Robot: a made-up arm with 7 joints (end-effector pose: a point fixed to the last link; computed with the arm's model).
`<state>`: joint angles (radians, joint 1 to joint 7).
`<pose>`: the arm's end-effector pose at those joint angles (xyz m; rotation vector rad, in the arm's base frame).
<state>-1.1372 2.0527 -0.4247 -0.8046 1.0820 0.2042 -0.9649</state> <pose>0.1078 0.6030 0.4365 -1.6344 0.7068 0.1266</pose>
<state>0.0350 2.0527 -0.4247 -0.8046 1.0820 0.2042 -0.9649</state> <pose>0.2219 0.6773 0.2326 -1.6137 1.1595 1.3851</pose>
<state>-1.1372 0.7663 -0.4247 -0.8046 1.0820 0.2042 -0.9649</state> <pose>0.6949 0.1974 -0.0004 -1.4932 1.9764 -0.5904</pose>
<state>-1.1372 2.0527 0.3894 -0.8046 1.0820 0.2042 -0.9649</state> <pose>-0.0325 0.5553 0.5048 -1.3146 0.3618 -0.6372</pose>
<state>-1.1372 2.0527 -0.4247 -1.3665 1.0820 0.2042 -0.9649</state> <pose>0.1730 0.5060 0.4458 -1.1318 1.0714 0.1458</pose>
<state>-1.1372 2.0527 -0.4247 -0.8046 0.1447 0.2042 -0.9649</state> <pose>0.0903 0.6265 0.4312 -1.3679 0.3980 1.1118</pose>
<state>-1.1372 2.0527 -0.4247 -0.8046 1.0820 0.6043 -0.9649</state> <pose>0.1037 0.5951 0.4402 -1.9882 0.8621 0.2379</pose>
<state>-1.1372 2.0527 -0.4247 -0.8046 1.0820 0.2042 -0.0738</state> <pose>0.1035 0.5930 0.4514 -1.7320 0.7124 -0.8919</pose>
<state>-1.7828 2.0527 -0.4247 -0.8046 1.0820 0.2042 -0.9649</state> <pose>-0.0306 0.5945 0.4599 -1.4723 0.4082 -0.5098</pose>
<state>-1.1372 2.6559 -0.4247 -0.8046 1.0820 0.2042 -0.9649</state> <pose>-0.2559 0.4461 0.5586 -1.5258 0.1092 0.4103</pose>
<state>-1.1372 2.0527 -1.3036 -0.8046 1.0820 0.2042 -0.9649</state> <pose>0.1425 0.6746 0.2803 -1.7869 1.0276 1.0496</pose>
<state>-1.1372 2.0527 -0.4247 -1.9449 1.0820 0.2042 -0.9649</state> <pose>0.1955 0.3945 0.4055 -0.5698 1.3681 0.1562</pose>
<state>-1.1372 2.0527 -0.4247 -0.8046 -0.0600 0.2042 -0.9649</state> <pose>0.0845 0.6297 0.4326 -1.2763 0.3185 1.3125</pose>
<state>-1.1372 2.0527 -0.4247 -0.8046 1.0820 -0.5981 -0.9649</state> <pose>0.1180 0.6184 0.4404 -0.9187 0.3934 -0.0688</pose>
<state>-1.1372 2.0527 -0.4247 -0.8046 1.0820 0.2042 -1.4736</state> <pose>0.1039 0.6113 0.4308 -1.4728 0.6572 0.6810</pose>
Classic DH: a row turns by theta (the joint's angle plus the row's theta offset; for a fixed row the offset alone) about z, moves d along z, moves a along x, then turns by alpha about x. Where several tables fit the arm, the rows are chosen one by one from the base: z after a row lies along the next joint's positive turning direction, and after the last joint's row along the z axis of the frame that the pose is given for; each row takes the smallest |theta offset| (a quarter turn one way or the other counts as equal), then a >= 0, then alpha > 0; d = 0 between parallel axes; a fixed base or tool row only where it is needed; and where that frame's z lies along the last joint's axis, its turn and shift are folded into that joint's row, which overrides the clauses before.
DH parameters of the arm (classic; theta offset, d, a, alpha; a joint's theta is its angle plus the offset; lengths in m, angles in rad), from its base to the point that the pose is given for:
base (fixed): 0 0.0101 0.0014 -1.2217
joint 1: -1.5708 0.0156 0.0156 -1.5708
joint 2: 1.2217 0.0397 0.0249 1.5708
joint 3: 1.5708 -0.516 0.0807 -1.5708
joint 4: 0 0.0148 -0.0523 1.5708
joint 5: 0 -0.229 -0.0056 -1.5708
joint 6: 0 -0.0078 -0.0083 1.5708
joint 7: -0.8401 0.0204 0.0211 2.2514
tool (fixed): 0.126 0.0043 0 0

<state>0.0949 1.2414 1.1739 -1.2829 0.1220 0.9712 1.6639</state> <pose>0.1140 0.6780 0.0537 -1.6091 -0.6849 -2.2708</pose>
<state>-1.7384 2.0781 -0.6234 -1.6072 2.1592 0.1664 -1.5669</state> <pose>0.0447 0.4358 0.4734 -0.7293 1.1868 -0.5472</pose>
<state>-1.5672 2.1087 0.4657 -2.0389 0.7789 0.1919 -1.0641</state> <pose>-0.1868 0.3236 0.4536 -0.1403 -0.0781 -0.1141</pose>
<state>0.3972 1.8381 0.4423 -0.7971 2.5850 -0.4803 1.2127</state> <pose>0.2067 0.6894 0.2061 0.2883 0.1736 2.9801</pose>
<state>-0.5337 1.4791 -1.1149 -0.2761 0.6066 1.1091 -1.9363</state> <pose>0.2662 0.6811 -0.0487 0.5065 -0.8865 -2.2456</pose>
